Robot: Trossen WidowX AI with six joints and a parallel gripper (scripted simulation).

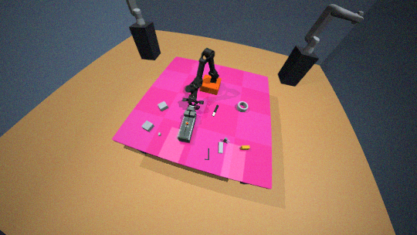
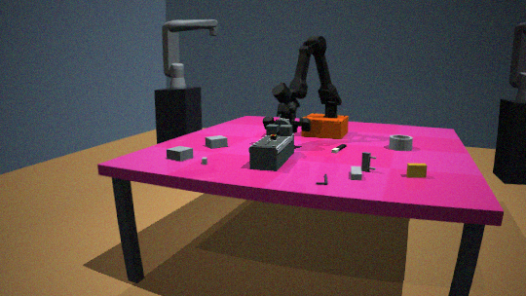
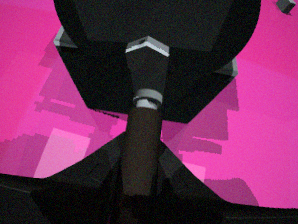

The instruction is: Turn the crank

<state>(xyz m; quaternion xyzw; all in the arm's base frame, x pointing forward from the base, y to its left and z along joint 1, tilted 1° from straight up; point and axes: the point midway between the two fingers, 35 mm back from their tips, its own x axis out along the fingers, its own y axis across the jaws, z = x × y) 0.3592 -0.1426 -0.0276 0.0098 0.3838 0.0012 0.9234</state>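
My gripper tip is now 20 mm past the dark crank handle and 30 mm below it. The rest, counted from my gripper tip: small cube: 270 mm ahead, 210 mm to the right, 20 mm below; black-and-white stick: 50 mm behind, 210 mm to the left, 30 mm below; red pointer: 160 mm ahead, 50 mm above.
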